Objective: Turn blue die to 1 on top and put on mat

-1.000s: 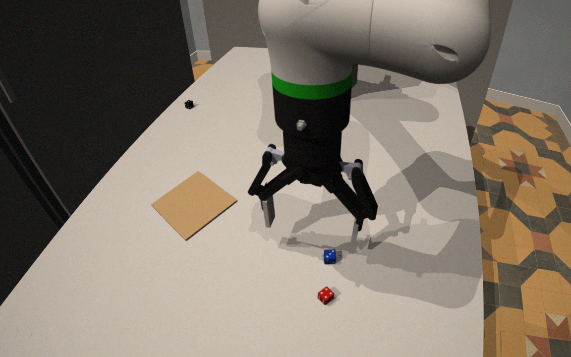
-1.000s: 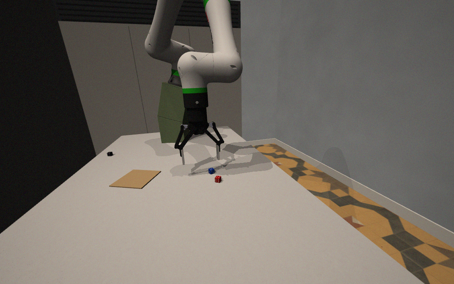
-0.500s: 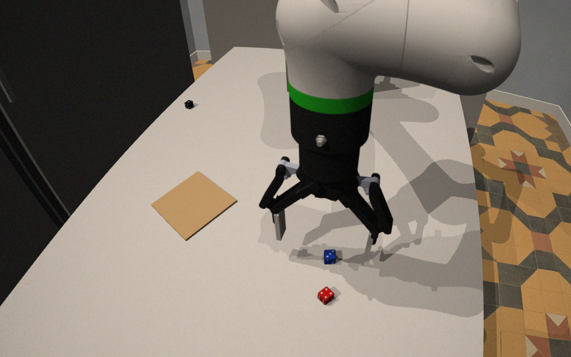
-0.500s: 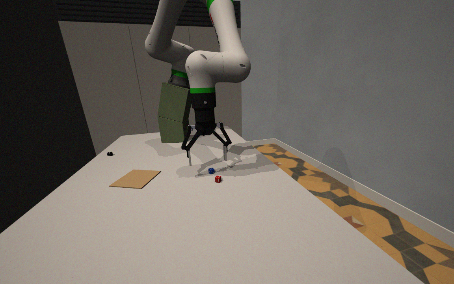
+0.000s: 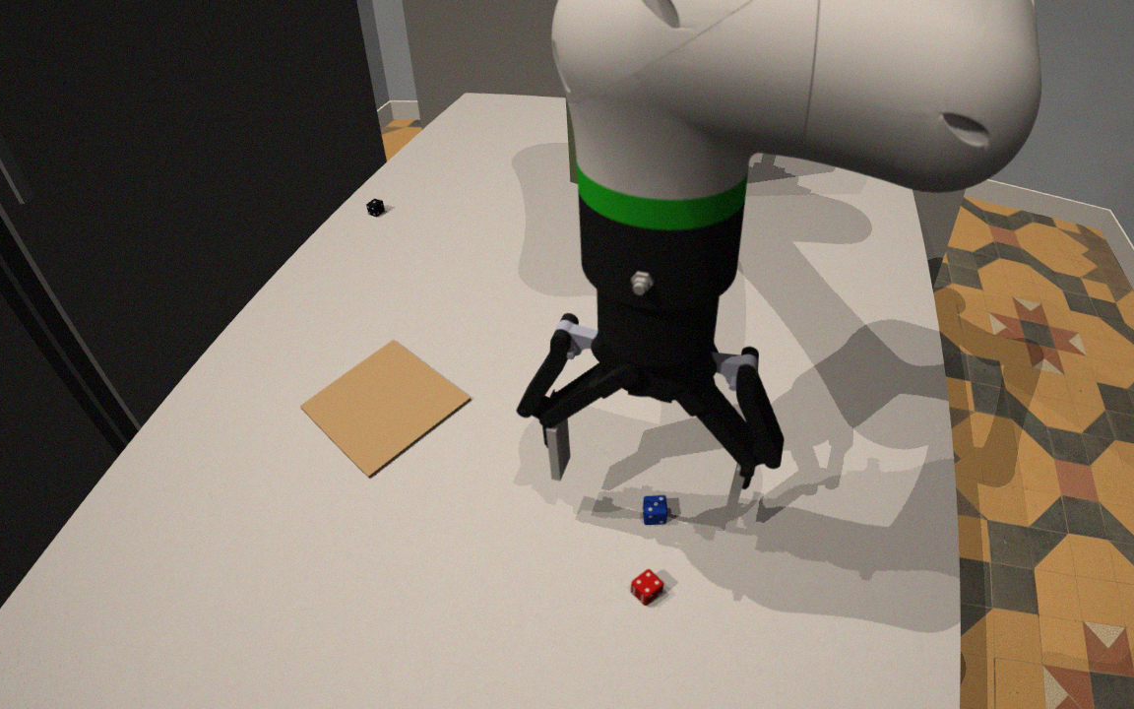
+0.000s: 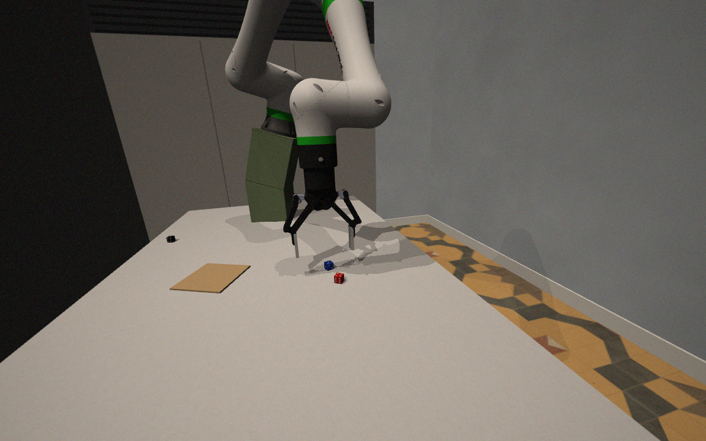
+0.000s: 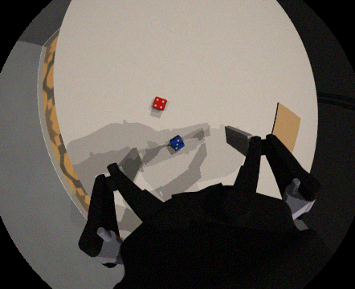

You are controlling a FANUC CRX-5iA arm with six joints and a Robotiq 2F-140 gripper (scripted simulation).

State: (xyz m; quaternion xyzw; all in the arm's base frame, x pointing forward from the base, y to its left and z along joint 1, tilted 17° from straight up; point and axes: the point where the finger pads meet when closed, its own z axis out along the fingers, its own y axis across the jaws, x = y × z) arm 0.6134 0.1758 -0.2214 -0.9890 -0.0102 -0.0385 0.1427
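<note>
The blue die is 50 mm below my hand, 10 mm to the left of it and 10 mm behind it. Round my hand: mat (300 mm to the right, 60 mm below, 50 mm behind); red die (70 mm ahead, 50 mm below, 20 mm to the left); black die (530 mm to the right, 390 mm behind, 50 mm below).
</note>
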